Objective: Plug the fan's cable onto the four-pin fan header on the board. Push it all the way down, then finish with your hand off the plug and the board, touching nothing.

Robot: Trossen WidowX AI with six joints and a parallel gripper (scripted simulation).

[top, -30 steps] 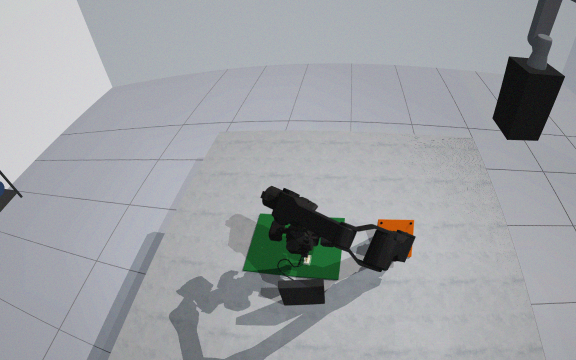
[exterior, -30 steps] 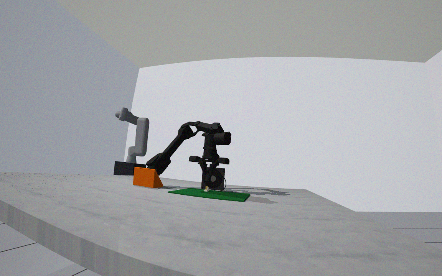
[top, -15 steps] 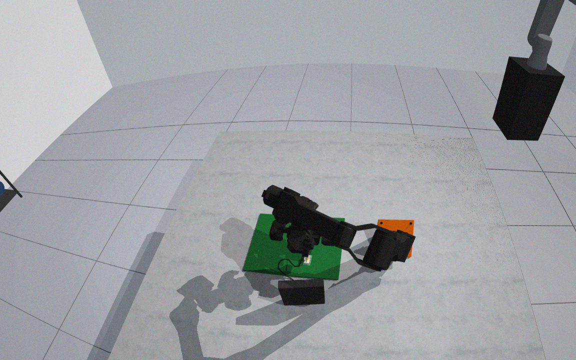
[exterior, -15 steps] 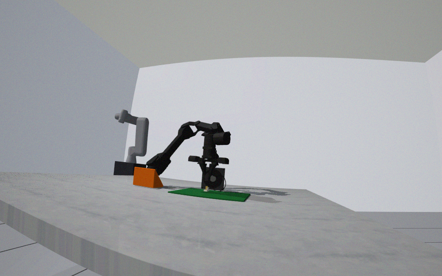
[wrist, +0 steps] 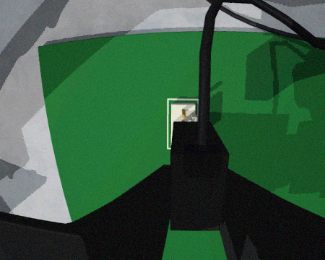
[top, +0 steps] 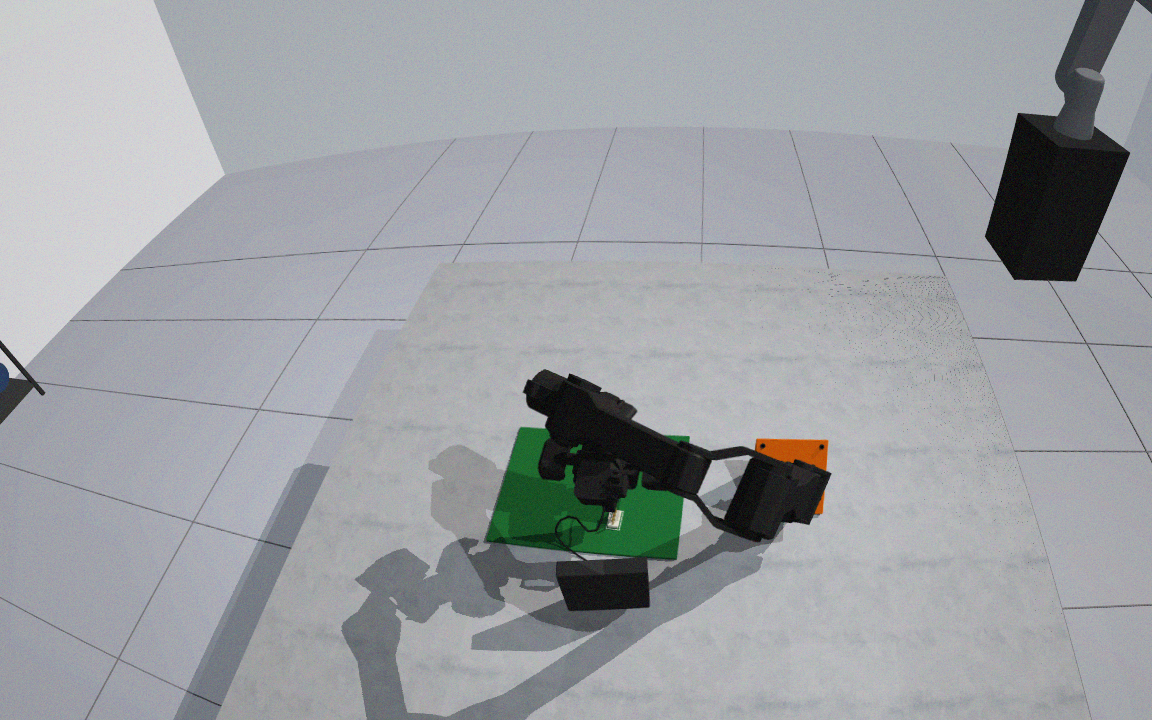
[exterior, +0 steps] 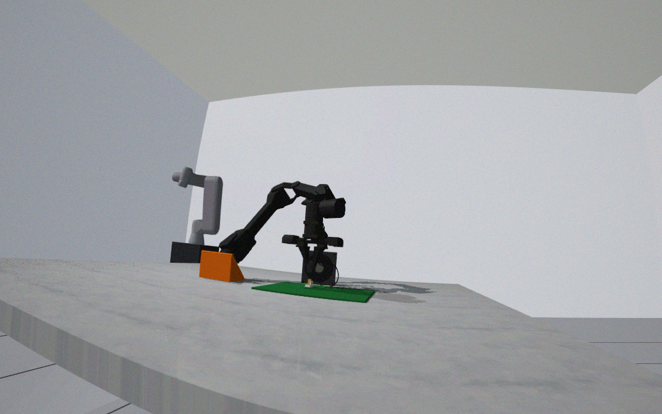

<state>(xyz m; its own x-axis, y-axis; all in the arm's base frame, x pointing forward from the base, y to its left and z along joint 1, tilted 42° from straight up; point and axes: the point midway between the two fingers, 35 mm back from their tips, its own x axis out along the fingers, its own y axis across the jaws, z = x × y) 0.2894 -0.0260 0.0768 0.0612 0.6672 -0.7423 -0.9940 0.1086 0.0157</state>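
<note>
The white four-pin header is 6 cm below my gripper tip and 1 cm to the left of it. From my gripper tip the other things lie so: black fan 14 cm to the left; green board 7 cm below, 5 cm to the right, 4 cm ahead; black plug 1 cm to the left, 1 cm above.
</note>
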